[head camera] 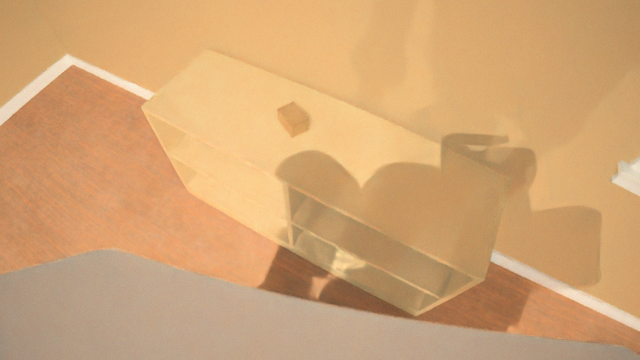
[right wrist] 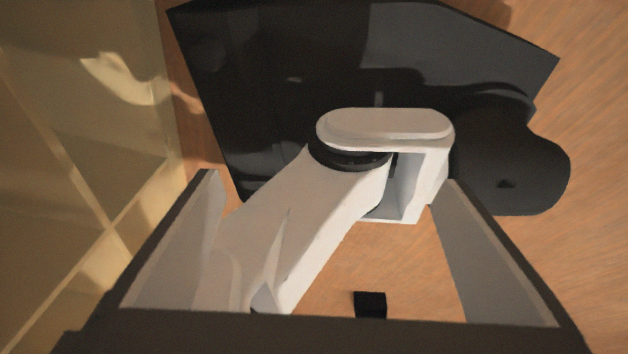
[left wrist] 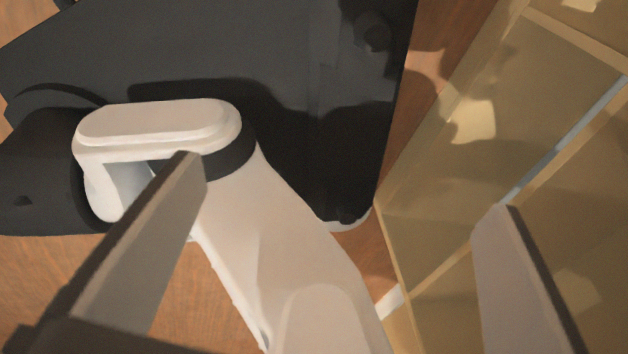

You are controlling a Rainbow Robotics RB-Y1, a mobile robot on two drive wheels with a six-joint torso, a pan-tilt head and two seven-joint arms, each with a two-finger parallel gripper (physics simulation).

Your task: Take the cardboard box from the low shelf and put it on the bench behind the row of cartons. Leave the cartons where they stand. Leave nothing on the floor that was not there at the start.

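Frame: origin at the robot's base, x down, y back, z left, level; metres.
Seen in the pictures: left gripper, fingertip midpoint: (left wrist: 343, 195); right gripper, fingertip midpoint: (right wrist: 329, 188).
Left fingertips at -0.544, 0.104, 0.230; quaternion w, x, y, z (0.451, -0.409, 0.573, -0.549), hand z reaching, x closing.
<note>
A point is followed by its place in that frame, as x, y, z.
A small brown cardboard box (head camera: 293, 120) @[-0.661, -0.512, 0.196] sits on the top board of the low, pale wooden shelf unit (head camera: 225, 95) @[-0.611, -0.616, 0.467] (left wrist: 575, 37) @[-0.214, -0.328, 0.176] (right wrist: 67, 165) @[-0.338, -0.264, -0.031], left of its middle and turned at an angle. My left gripper (left wrist: 343, 195) @[-0.544, 0.104, 0.230] is open and empty; parts of the shelf unit show beyond its right finger. My right gripper (right wrist: 329, 188) @[-0.533, 0.205, -0.209] is open and empty, with the shelf unit beyond its left finger. Neither gripper shows in the head view, and the box does not show in the wrist views. The bench and the row of cartons do not show.
The shelf unit stands against a tan wall (head camera: 300, 30) @[-0.811, -0.762, 0.234] with a white baseboard (head camera: 107, 76) @[-0.055, -1.166, 1.673]. A white ledge (head camera: 627, 176) @[-0.824, -0.427, -0.763] is at the right edge. My dark base (left wrist: 300, 50) @[-0.169, 0.087, 0.131] (right wrist: 300, 50) @[-0.169, 0.138, -0.164] stands close before the shelf unit. A small black block (right wrist: 370, 304) @[-0.077, 0.447, 1.319] shows against the wooden floor.
</note>
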